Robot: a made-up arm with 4 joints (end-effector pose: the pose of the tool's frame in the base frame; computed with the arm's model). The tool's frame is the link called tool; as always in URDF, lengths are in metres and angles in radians.
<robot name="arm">
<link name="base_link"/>
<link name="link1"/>
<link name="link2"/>
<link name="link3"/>
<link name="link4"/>
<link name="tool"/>
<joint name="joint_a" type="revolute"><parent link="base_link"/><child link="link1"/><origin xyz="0.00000 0.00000 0.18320"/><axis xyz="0 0 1"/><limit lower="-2.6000" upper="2.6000" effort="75" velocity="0.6"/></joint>
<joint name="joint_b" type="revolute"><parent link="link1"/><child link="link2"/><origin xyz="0.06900 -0.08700 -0.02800" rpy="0.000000 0.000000 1.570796"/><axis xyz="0 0 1"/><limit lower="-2.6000" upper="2.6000" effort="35" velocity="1.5"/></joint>
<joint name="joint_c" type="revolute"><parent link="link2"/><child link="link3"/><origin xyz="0.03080 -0.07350 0.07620" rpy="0.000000 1.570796 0.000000"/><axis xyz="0 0 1"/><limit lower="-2.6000" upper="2.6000" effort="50" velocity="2.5"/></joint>
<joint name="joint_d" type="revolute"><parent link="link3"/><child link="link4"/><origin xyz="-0.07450 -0.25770 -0.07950" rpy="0.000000 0.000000 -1.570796"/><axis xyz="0 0 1"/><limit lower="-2.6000" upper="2.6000" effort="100" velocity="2.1"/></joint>
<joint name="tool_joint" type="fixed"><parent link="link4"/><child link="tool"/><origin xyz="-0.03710 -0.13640 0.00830" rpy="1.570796 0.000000 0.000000"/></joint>
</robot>
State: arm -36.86 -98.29 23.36 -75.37
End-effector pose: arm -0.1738 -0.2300 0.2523 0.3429 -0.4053 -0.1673 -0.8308
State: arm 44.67 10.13 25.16 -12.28
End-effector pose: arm 0.3350 0.2352 0.3305 0.8822 -0.0516 0.0996 0.4573
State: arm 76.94 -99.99 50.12 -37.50
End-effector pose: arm 0.3509 -0.1030 0.2226 0.9739 0.0220 0.1077 -0.1986
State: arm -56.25 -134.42 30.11 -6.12
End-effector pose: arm -0.3757 -0.0002 0.3063 0.0909 -0.2069 0.0193 0.9739
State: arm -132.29 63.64 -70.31 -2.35
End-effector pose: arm -0.1670 0.0404 0.5044 0.6653 -0.3341 -0.4893 -0.4543
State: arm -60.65 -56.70 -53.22 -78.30
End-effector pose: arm -0.1195 -0.1647 0.3642 0.2134 -0.7789 -0.4741 -0.3507
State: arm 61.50 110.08 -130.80 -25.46
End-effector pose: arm 0.2857 0.0339 0.2380 0.0151 0.9760 -0.0718 0.2051
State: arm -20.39 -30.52 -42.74 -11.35
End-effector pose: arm 0.0534 -0.1931 0.5110 0.8042 -0.1954 -0.4106 -0.3828
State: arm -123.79 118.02 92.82 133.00
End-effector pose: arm -0.0518 -0.0555 -0.1513 0.3888 -0.0464 -0.9199 -0.0196
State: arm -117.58 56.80 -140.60 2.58
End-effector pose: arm -0.2598 0.1659 0.2112 0.3090 -0.4723 -0.8054 -0.1812
